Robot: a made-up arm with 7 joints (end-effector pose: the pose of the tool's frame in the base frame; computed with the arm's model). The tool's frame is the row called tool. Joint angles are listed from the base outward.
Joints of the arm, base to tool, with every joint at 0 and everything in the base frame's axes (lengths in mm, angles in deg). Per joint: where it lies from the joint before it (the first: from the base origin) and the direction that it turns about. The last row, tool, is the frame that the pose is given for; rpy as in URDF.
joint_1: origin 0 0 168.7 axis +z
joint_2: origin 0 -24.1 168.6 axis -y
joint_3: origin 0 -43.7 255.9 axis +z
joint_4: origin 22 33 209.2 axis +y
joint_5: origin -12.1 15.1 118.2 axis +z
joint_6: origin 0 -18.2 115.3 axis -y
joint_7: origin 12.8 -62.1 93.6 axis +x
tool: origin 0 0 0 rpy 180 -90 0
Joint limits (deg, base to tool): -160..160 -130..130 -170..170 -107..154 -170..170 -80..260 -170..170
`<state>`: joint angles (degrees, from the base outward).
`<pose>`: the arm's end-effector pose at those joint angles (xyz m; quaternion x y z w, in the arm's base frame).
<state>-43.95 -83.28 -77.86 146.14 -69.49 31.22 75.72</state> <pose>-0.0395 -0.4254 0.2543 0.1870 -0.3396 -0.7634 0.5166</pose>
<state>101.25 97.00 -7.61 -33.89 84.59 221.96 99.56</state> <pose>0.0983 -0.6238 0.2681 -0.5979 0.0127 -0.5313 0.6000</pose>
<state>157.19 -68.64 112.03 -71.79 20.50 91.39 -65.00</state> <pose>-0.3530 0.4312 0.3767 -0.7756 -0.1277 -0.0814 0.6128</pose>
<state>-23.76 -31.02 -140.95 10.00 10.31 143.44 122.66</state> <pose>0.2760 -0.1518 0.8948 0.5054 0.2148 0.8204 0.1594</pose>
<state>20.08 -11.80 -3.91 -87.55 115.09 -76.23 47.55</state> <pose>-0.1354 0.0720 0.8657 0.5597 0.5970 0.5477 0.1742</pose>
